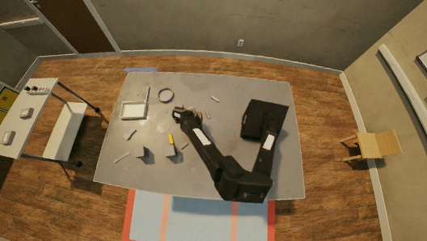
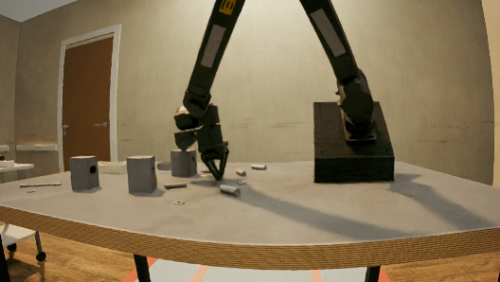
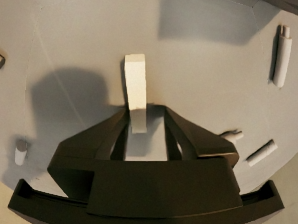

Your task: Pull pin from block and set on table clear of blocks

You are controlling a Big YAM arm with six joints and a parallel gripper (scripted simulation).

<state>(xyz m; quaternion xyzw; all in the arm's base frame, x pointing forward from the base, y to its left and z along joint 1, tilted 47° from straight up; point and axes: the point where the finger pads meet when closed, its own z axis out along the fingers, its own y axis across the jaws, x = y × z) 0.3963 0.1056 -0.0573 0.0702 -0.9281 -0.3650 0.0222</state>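
The white pin is 2 cm ahead of my hand and 1 cm to the left of it. Also, from my hand: white tray: 47 cm ahead, 4 cm to the right.
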